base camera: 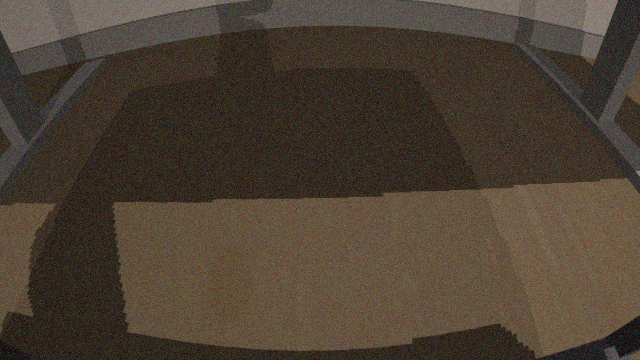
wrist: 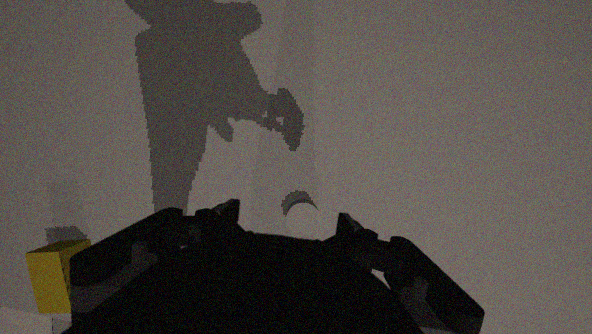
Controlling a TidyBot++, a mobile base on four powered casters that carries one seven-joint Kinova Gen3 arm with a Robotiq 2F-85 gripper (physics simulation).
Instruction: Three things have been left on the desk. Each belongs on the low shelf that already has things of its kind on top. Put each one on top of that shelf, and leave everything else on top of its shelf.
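Places are measured from the arm's base along level axes (x left, y back, z up), in millimetres.
Where they show: gripper, fingertip midpoint: (wrist: 288, 217).
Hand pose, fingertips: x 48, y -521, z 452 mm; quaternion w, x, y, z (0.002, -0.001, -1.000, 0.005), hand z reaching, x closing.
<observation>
Each offset is from my fingertips to the top centre of the thing. Level surfaces: height alone.
My gripper (wrist: 288, 217) is open, with its dark fingers spread in the lower middle of the wrist view. A pale, round-topped thing @[dx -22, dy +36, dz -105 mm] (wrist: 302, 221) shows beyond the gap between the fingertips. Its lower part is hidden behind the gripper, and its kind cannot be told. A yellow block @[dx +355, dy +187, dz -84 mm] (wrist: 48, 282) stands at the lower left of the wrist view, left of the left finger, which partly covers it. The desk top and the low shelves cannot be made out with certainty in either view.
A pale wall (wrist: 450, 125) stands behind, bearing the arm's shadow. A pale surface (wrist: 22, 320) shows at the lower left. In the base camera view, dark posts (base camera: 15, 90) (base camera: 607, 60) with grey bars stand at both sides of the wooden floor @[dz -849 mm] (base camera: 300, 265), before a grey baseboard (base camera: 350, 15).
</observation>
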